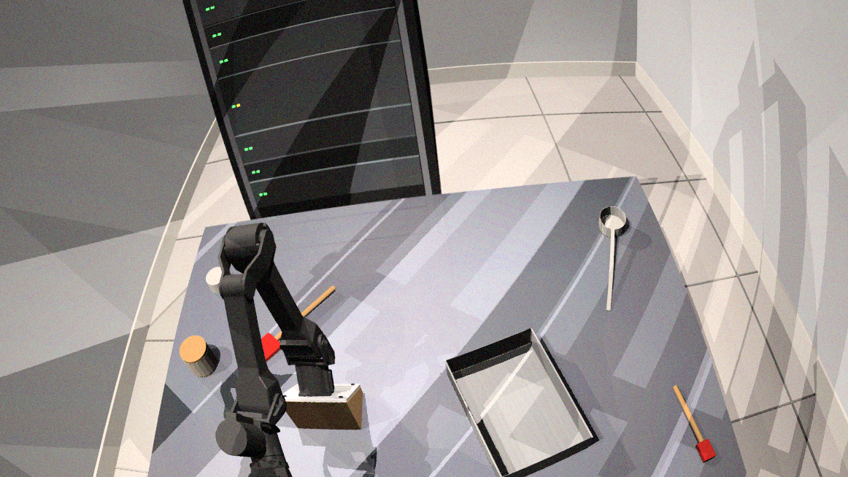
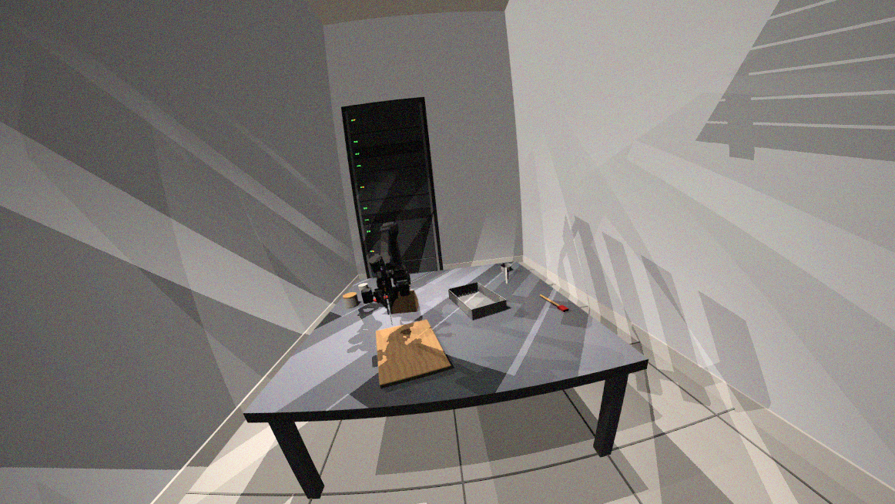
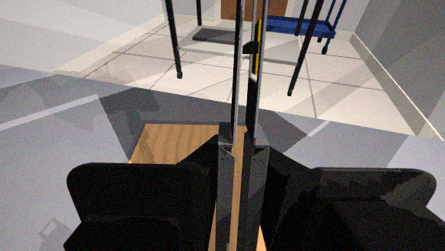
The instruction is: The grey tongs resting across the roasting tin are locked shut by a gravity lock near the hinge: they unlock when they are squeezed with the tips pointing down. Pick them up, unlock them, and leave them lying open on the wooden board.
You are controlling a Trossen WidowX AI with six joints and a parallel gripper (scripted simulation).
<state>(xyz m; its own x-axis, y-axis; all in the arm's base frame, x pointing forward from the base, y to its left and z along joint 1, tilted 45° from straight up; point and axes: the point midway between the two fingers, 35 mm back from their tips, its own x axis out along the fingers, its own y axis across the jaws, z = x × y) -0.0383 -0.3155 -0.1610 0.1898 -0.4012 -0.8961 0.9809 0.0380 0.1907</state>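
Right now my gripper tip is 18 cm above the wooden board, 4 cm short of it and 1 cm to the left of it. The rest, counted from my gripper tip: roasting tin: 40 cm ahead, 30 cm to the left, 16 cm below; then tan-topped can: 53 cm to the left, 30 cm behind, 15 cm below; then white cylinder: 79 cm to the left, 28 cm behind, 17 cm below.
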